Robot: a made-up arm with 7 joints.
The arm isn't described. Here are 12 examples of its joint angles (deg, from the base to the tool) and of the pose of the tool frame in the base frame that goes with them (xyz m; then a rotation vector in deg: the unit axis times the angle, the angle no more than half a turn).
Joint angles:
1: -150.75 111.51 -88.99 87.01 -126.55 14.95 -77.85
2: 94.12 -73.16 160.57 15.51 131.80 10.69 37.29
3: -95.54 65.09 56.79 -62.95 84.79 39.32 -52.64
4: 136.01 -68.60 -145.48 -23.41 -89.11 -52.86 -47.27
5: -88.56 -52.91 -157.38 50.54 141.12 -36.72 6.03
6: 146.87 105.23 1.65 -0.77 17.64 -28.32 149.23
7: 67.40 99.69 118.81 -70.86 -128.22 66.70 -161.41
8: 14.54 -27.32 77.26 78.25 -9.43 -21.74 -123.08
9: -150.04 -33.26 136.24 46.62 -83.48 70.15 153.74
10: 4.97 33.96 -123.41 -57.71 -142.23 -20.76 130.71
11: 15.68 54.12 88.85 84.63 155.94 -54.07 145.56
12: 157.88 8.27 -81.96 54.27 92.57 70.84 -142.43
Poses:
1: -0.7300 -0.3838 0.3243 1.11 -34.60 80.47
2: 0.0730 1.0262 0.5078 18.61 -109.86 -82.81
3: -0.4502 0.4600 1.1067 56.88 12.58 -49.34
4: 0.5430 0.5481 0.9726 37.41 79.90 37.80
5: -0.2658 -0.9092 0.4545 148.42 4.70 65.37
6: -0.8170 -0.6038 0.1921 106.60 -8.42 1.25
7: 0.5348 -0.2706 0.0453 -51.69 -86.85 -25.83
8: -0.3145 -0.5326 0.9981 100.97 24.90 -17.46
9: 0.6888 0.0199 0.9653 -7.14 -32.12 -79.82
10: 0.5795 -0.4493 0.9428 72.13 99.38 31.65
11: 0.1008 -0.6551 0.6620 -35.84 -85.91 63.22
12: -0.1003 -0.5539 1.1227 -141.34 -8.68 80.20
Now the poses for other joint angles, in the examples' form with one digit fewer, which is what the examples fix.
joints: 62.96 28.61 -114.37 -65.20 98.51 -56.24 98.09
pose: -0.221 -0.589 1.047 -21.9 3.6 55.0
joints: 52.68 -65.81 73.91 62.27 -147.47 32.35 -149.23
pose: -0.768 0.200 0.915 -49.3 31.0 69.9
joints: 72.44 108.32 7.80 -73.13 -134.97 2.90 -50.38
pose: 0.298 -0.696 0.841 55.5 61.8 22.1
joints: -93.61 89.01 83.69 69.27 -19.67 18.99 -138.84
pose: 0.542 0.566 0.385 -1.7 126.3 -58.0
